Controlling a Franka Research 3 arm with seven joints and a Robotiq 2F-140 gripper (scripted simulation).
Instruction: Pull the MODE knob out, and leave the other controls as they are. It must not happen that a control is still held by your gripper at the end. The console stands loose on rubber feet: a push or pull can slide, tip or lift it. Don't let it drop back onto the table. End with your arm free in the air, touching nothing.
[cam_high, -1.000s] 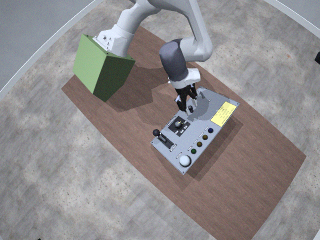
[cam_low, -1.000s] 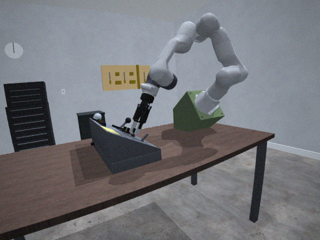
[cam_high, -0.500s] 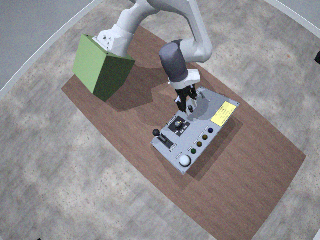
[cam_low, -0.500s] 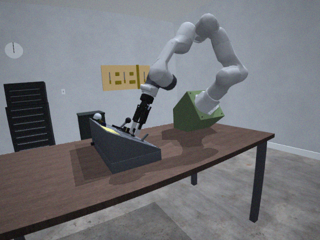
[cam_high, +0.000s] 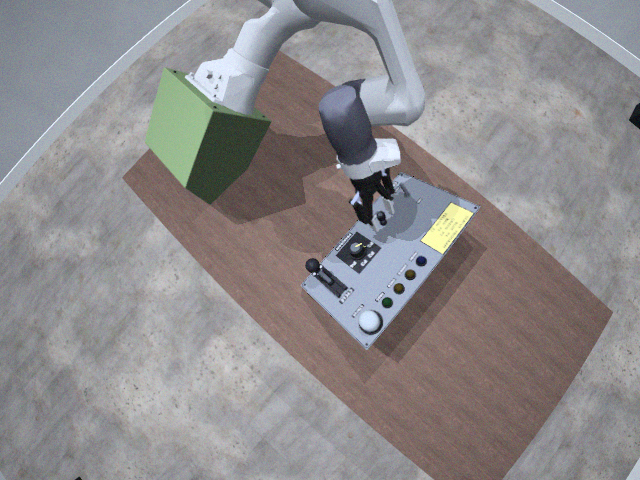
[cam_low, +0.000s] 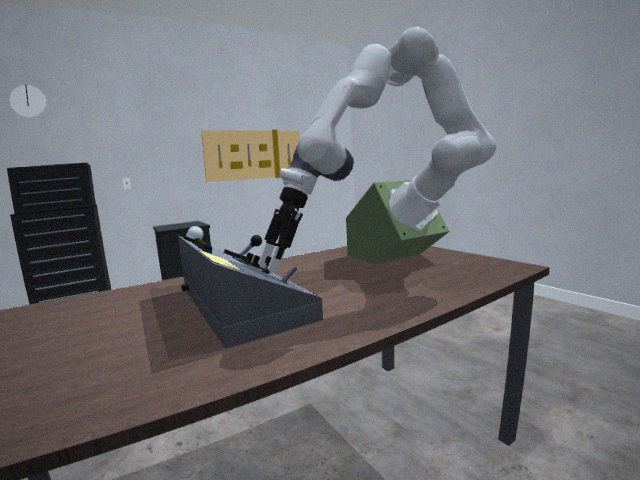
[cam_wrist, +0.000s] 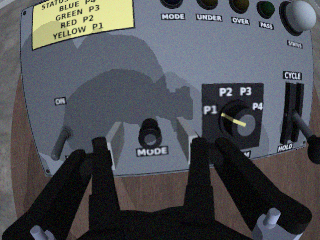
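Right now the mode knob is 1 cm ahead of my hand and 2 cm below it. The rest, counted from my hand: program selector dial: 1 cm ahead, 11 cm to the right, 2 cm below; then grey console: 4 cm ahead, 6 cm to the right, 4 cm below; then toggle: 2 cm ahead, 12 cm to the left, 2 cm below.
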